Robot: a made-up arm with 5 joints.
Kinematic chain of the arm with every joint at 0, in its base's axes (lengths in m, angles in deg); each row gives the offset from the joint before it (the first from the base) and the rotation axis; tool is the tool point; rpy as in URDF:
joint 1: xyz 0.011 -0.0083 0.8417 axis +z
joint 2: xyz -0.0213 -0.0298 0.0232 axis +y
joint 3: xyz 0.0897 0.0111 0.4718 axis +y
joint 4: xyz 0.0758 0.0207 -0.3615 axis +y
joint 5: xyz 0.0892 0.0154 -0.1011 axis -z
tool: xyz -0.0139 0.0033 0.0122 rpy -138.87 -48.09 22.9
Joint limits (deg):
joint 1: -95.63..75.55
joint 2: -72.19..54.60
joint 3: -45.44..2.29
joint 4: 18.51..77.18
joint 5: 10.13..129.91
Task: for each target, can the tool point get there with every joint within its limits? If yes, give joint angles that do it. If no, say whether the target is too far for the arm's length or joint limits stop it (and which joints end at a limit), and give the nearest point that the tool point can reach.
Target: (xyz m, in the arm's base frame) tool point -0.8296 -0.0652 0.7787
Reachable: no: joint limits stop it (at a limit: joint 1, joint 2, joint 3) | nearest point -0.0128 0.0241 0.7963 | short by 0.822 m
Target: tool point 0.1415 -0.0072 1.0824
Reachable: yes | joints -13.59 -53.68 -11.41 43.87 75.58
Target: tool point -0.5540 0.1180 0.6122
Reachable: no: joint limits stop it (at a limit: joint 1, joint 2) | nearest point -0.0017 0.0687 0.7062 | short by 0.562 m
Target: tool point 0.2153 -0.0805 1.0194
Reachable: yes | joints -27.21 -31.39 -10.84 36.23 111.19
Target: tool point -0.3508 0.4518 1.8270
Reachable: no: too far | nearest point -0.0446 0.0624 1.4429 | short by 0.627 m
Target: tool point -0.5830 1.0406 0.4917
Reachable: no: too far | nearest point 0.1090 0.4932 0.6418 | short by 0.895 m
